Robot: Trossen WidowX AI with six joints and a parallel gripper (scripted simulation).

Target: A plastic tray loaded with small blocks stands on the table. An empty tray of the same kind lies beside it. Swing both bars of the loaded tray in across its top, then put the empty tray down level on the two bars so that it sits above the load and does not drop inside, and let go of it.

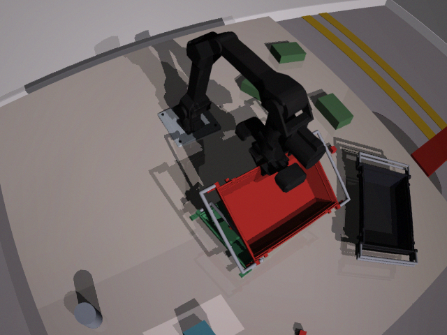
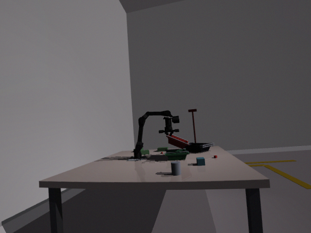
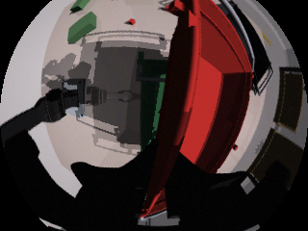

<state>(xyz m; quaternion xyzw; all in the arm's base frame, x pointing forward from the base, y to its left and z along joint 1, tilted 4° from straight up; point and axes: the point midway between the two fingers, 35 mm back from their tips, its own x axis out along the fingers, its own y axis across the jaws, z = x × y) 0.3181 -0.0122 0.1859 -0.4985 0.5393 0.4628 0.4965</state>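
Right now the red tray is 8 cm ahead of my gripper tip. From my gripper tip the other things lie so: blue block 33 cm to the right, 21 cm ahead, 14 cm below; then grey cylinder 53 cm to the right, 12 cm below, 3 cm ahead; then small red cube 37 cm ahead, 15 cm below, 14 cm to the right.
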